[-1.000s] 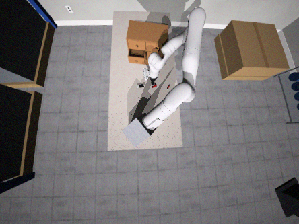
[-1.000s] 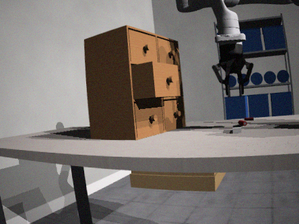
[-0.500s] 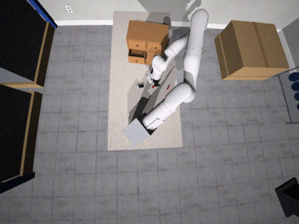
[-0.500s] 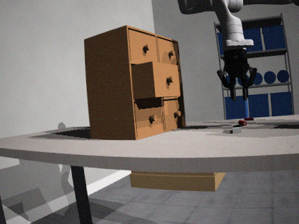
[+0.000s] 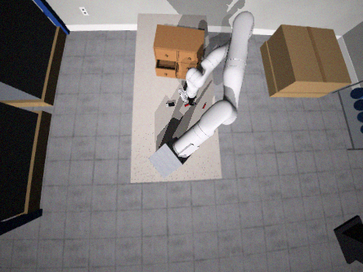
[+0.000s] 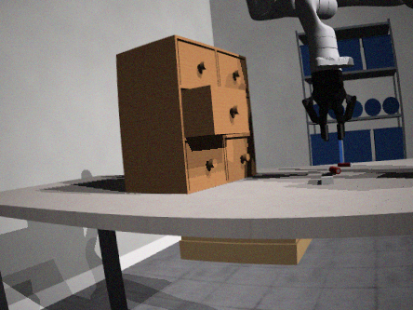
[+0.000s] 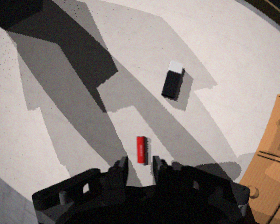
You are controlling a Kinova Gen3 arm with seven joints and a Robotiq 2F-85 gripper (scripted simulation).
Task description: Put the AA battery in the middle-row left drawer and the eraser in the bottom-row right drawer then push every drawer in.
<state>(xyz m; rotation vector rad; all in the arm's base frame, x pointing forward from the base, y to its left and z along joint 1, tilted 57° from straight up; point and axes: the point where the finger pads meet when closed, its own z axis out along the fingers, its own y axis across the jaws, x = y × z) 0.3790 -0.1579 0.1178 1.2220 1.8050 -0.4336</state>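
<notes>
Right now my hand is 90 mm above the red AA battery. Also, from my hand: eraser 40 mm ahead, 140 mm to the left, 90 mm below.
</notes>
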